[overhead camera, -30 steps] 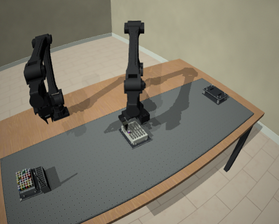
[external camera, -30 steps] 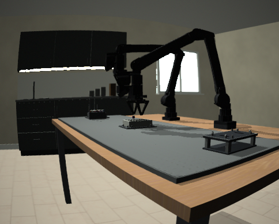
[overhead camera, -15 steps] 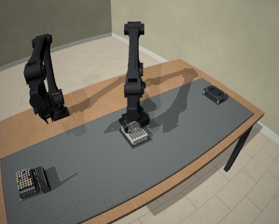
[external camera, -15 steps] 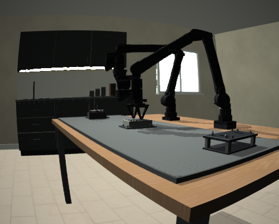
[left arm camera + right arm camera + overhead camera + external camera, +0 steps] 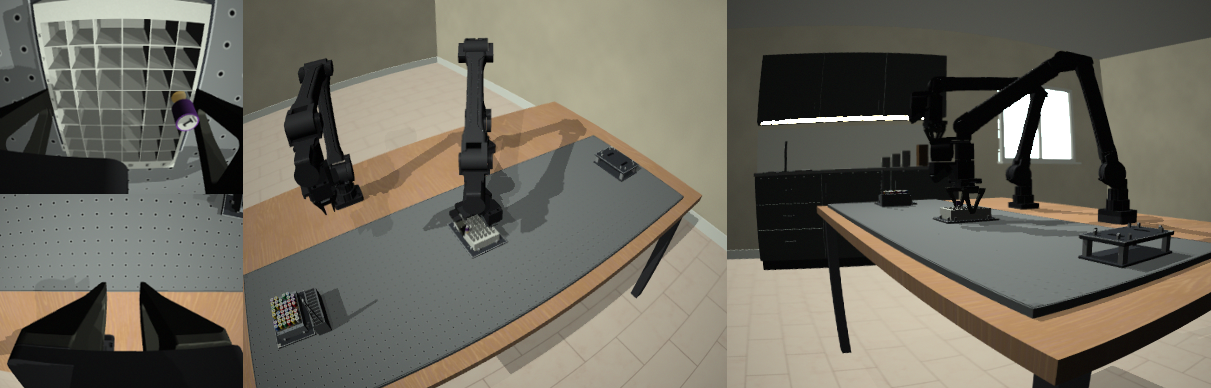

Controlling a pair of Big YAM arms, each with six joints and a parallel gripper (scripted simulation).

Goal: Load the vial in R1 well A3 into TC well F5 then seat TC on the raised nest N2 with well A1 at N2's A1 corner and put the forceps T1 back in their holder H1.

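Now: the tube carrier TC 10 mm below my left hand. Round my left hand: holder H1 (550 mm to the right, 60 mm ahead, 20 mm below).
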